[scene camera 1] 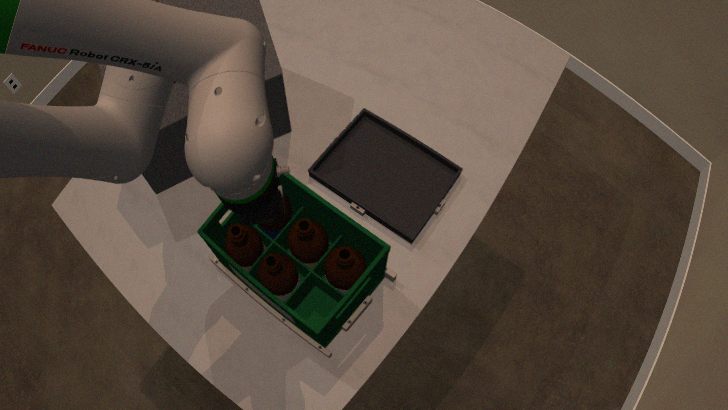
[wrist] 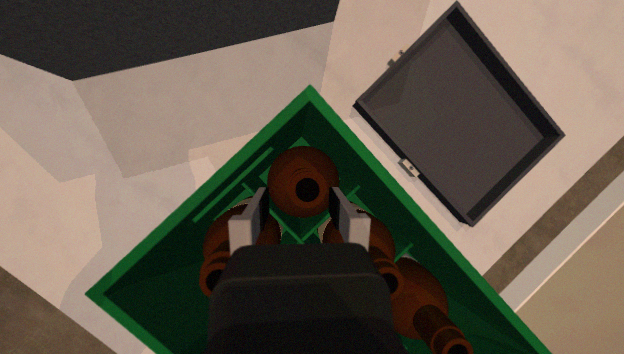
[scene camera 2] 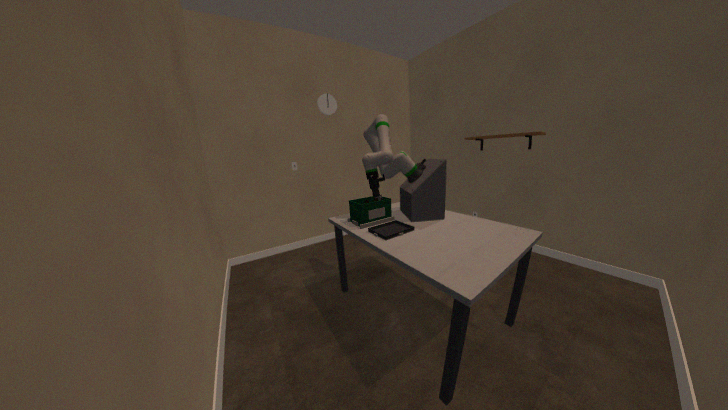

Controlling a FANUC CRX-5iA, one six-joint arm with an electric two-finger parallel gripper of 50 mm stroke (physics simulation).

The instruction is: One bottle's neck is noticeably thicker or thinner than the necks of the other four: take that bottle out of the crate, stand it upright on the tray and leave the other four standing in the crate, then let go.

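Observation:
The green crate holds five brown bottles. One bottle stands in the corner cell; it is partly hidden by the arm in scene camera 1. The others stand in their own cells. I cannot tell clearly which neck differs. My gripper is open and empty, with its fingers apart on either side of the corner bottle's mouth in the wrist view, apparently above it; the height is unclear. The dark tray is bare.
One crate cell is empty. Crate dividers and walls surround the bottles. Light stop strips lie along the crate, and small blocks sit against the tray. A large grey pedestal stands behind on the table.

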